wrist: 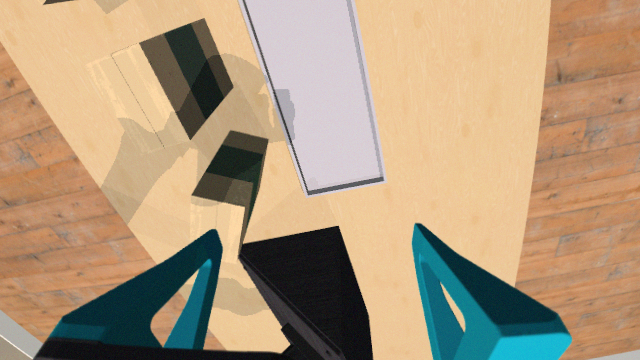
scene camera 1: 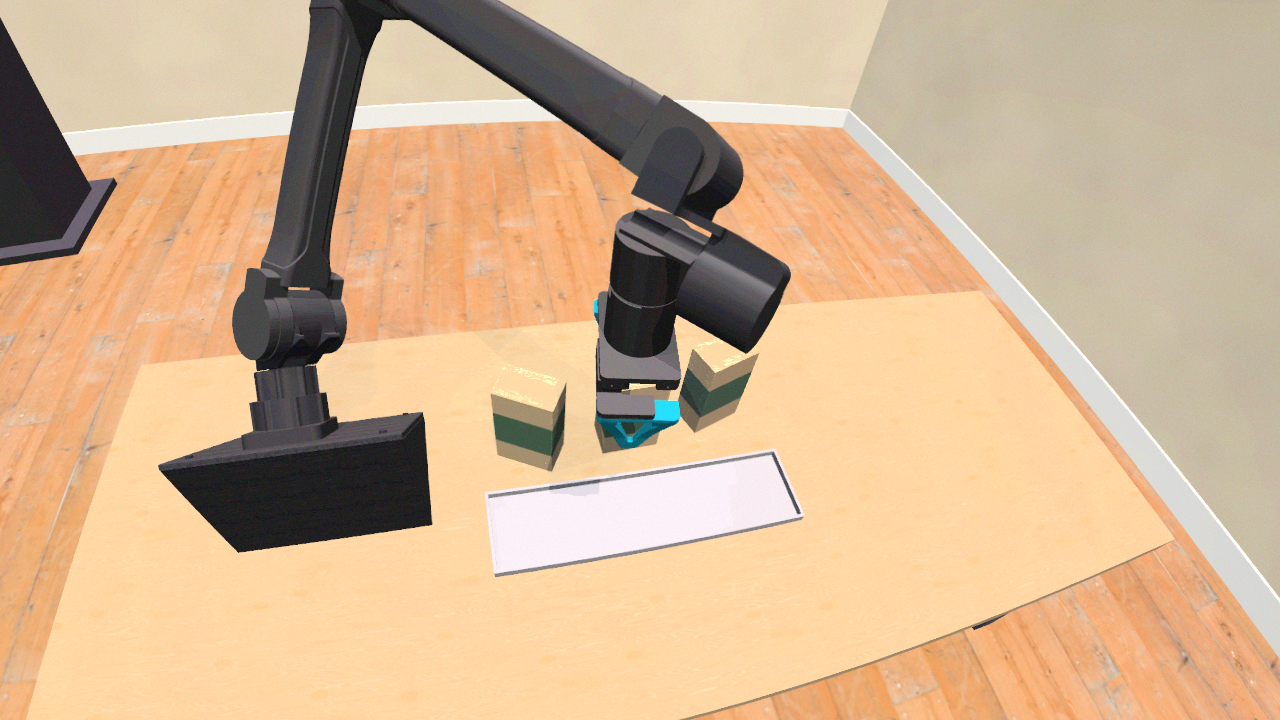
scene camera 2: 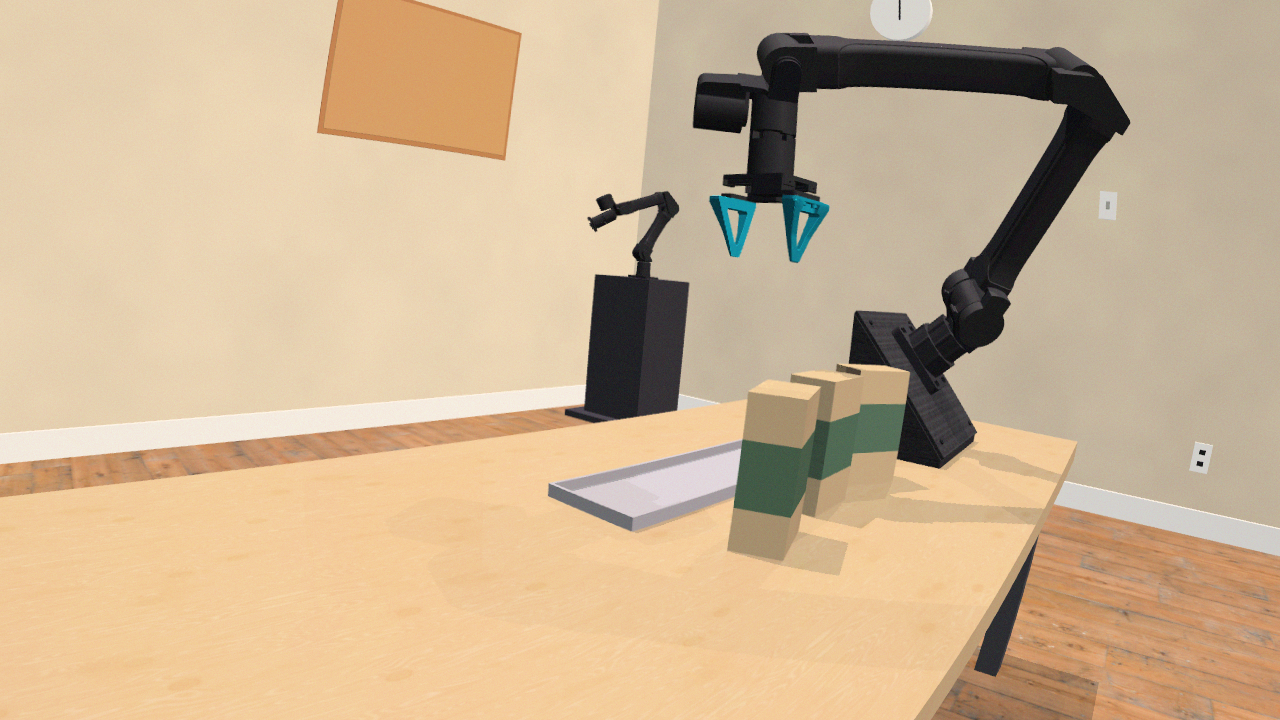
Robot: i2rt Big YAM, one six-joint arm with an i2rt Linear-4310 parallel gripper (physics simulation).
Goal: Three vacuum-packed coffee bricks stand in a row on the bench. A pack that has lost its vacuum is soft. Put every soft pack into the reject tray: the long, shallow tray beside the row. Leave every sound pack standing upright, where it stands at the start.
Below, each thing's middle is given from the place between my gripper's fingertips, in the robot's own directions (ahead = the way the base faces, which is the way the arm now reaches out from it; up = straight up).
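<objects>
The shallow reject tray (scene camera 1: 532, 528) is what I measure my gripper from, and my gripper is now 270 mm above the tray and 60 mm short of it.
</objects>
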